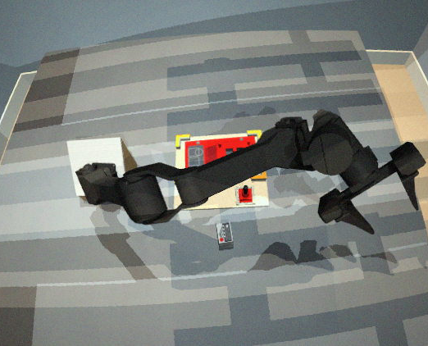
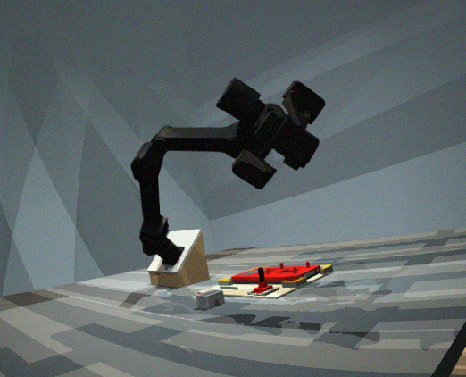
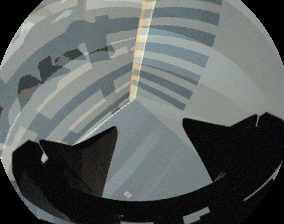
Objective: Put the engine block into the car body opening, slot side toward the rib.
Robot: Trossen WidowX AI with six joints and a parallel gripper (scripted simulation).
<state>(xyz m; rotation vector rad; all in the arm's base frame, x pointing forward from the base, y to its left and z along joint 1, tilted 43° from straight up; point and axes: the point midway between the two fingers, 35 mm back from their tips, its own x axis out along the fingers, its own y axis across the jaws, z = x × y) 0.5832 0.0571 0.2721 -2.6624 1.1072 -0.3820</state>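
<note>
My gripper tip is 30 cm past the grey engine block, 26 cm above it and 5 cm to the right of it.
</note>
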